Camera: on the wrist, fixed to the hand. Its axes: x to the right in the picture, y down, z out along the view.
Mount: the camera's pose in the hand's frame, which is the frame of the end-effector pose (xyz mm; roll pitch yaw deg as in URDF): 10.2 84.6 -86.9 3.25 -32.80 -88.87
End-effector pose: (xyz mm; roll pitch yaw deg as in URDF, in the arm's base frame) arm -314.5 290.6 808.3 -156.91 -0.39 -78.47
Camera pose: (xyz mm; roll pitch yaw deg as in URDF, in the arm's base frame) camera -422.2 258.6 855.1 -176.70 9.71 10.50
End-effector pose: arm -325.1 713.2 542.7 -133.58 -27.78 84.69
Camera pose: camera -203.5 711.6 546.2 155.58 -12.47 -179.72
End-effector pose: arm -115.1 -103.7 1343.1 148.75 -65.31 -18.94
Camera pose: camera -221.5 -96.0 1401.7 105.16 21.13 9.03
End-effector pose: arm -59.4 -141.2 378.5 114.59 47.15 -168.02
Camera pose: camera -138.2 -202.7 447.9 -78.47 43.25 23.29
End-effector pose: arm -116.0 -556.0 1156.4 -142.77 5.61 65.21
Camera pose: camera -2.1 -595.5 1173.3 -170.44 -4.31 153.83
